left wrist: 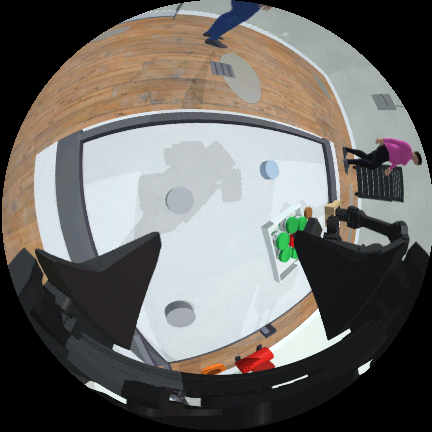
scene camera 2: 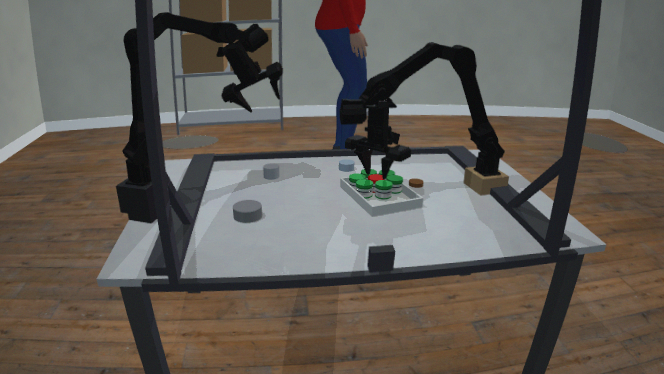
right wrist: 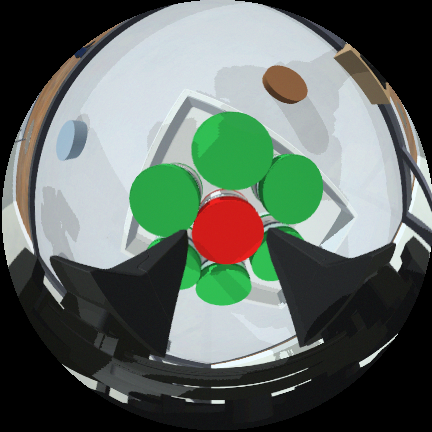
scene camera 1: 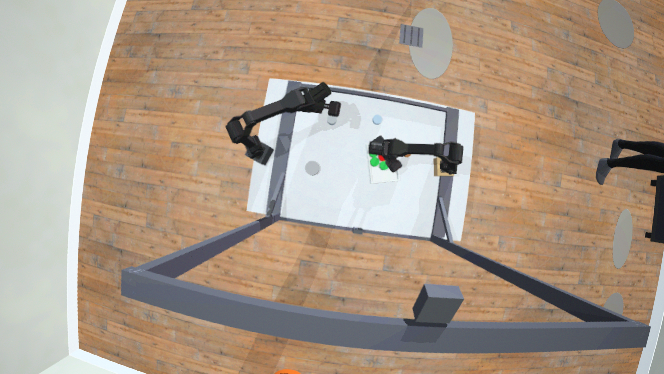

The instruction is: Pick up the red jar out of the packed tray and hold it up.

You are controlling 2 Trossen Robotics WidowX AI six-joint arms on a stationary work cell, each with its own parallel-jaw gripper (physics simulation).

Observation:
I see my left gripper (scene camera 2: 265,105), my right gripper (scene camera 2: 376,176), a red jar (right wrist: 227,229), a light blue cylinder (right wrist: 71,138) and a brown disc (right wrist: 284,84).
My left gripper also shows in the left wrist view (left wrist: 229,238). My right gripper is seen too in the right wrist view (right wrist: 227,235).

